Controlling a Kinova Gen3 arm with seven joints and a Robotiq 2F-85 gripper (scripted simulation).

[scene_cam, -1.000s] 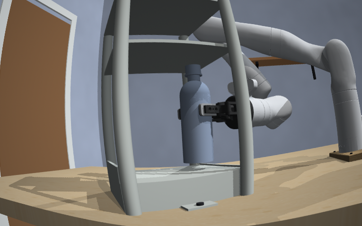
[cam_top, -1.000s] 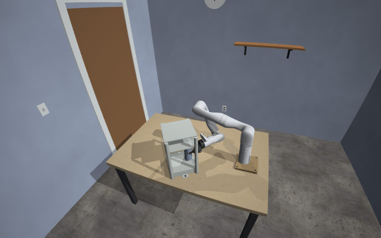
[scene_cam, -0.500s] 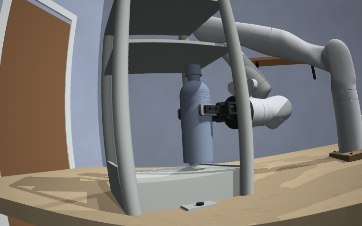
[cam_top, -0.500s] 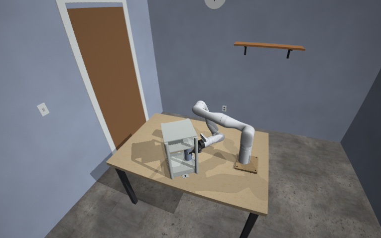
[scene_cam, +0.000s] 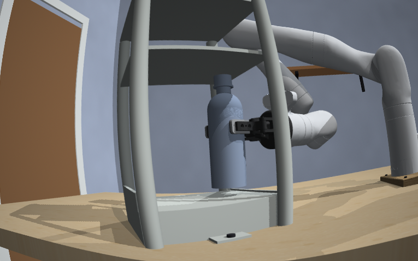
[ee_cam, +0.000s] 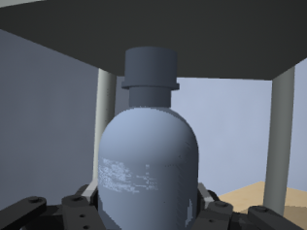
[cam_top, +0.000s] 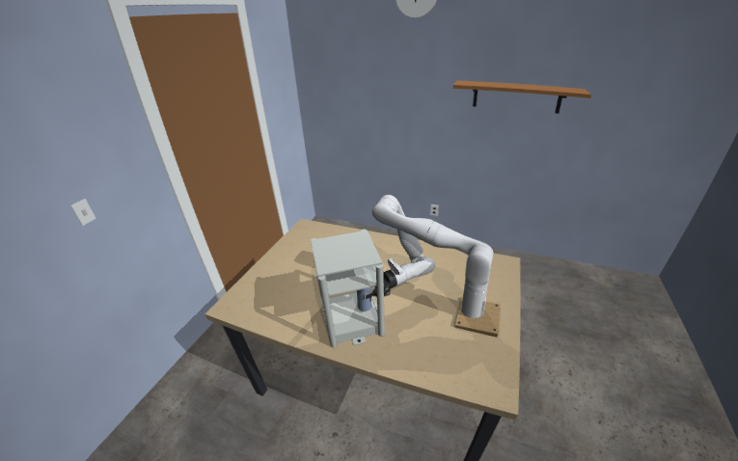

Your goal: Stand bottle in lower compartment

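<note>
Now: hand 20 mm below the blue-grey bottle. Round my hand: grey shelving unit (50 mm ahead, 30 mm to the left, 30 mm above).
</note>
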